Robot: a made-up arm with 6 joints. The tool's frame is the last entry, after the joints.
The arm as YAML. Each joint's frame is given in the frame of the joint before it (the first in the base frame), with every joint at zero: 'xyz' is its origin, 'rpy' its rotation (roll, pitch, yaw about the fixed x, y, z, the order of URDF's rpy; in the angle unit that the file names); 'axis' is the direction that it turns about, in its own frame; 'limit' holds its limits. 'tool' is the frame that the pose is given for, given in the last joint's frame.
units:
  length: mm
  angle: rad
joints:
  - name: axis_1
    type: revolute
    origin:
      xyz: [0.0, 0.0, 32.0]
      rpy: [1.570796, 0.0, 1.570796]
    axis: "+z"
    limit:
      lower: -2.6
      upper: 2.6
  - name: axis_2
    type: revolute
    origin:
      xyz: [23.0, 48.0, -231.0]
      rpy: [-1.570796, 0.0, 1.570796]
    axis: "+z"
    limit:
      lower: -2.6
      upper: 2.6
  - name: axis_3
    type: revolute
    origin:
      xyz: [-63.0, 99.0, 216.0]
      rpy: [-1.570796, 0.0, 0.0]
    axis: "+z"
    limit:
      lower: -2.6
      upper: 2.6
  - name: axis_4
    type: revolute
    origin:
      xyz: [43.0, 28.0, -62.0]
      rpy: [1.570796, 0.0, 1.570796]
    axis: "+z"
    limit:
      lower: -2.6
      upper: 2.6
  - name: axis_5
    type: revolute
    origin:
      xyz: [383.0, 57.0, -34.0]
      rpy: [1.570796, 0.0, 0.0]
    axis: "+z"
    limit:
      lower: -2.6
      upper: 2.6
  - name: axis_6
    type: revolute
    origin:
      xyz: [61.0, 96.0, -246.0]
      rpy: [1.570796, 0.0, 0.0]
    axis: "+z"
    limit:
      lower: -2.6
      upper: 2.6
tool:
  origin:
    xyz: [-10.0, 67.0, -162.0]
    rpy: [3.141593, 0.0, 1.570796]
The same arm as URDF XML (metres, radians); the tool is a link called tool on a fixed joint. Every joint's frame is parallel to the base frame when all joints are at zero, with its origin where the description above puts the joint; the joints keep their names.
<robot name="arm">
  <joint name="tool_fixed" type="fixed">
    <parent link="link6"/>
    <child link="tool"/>
    <origin xyz="0.0670 -0.0100 0.1620" rpy="0.0000 0.0000 0.0000"/>
  </joint>
  <joint name="axis_6" type="revolute">
    <parent link="link5"/>
    <child link="link6"/>
    <origin xyz="-0.2460 0.0610 0.0960"/>
    <axis xyz="0 0 -1"/>
    <limit lower="-2.6000" upper="2.6000"/>
  </joint>
  <joint name="axis_5" type="revolute">
    <parent link="link4"/>
    <child link="link5"/>
    <origin xyz="-0.0570 0.3830 -0.0340"/>
    <axis xyz="1 0 0"/>
    <limit lower="-2.6000" upper="2.6000"/>
  </joint>
  <joint name="axis_4" type="revolute">
    <parent link="link3"/>
    <child link="link4"/>
    <origin xyz="0.0620 0.0280 0.0430"/>
    <axis xyz="0 0 1"/>
    <limit lower="-2.6000" upper="2.6000"/>
  </joint>
  <joint name="axis_3" type="revolute">
    <parent link="link2"/>
    <child link="link3"/>
    <origin xyz="-0.0990 -0.2160 -0.0630"/>
    <axis xyz="-1 0 0"/>
    <limit lower="-2.6000" upper="2.6000"/>
  </joint>
  <joint name="axis_2" type="revolute">
    <parent link="link1"/>
    <child link="link2"/>
    <origin xyz="-0.2310 0.0230 0.0480"/>
    <axis xyz="0 -1 0"/>
    <limit lower="-2.6000" upper="2.6000"/>
  </joint>
  <joint name="axis_1" type="revolute">
    <parent link="base_link"/>
    <child link="link1"/>
    <origin xyz="0.0000 0.0000 0.0320"/>
    <axis xyz="1 0 0"/>
    <limit lower="-2.6000" upper="2.6000"/>
  </joint>
  <link name="base_link"/>
  <link name="link1"/>
  <link name="link2"/>
  <link name="link3"/>
  <link name="link4"/>
  <link name="link5"/>
  <link name="link6"/>
  <link name="tool"/>
</robot>

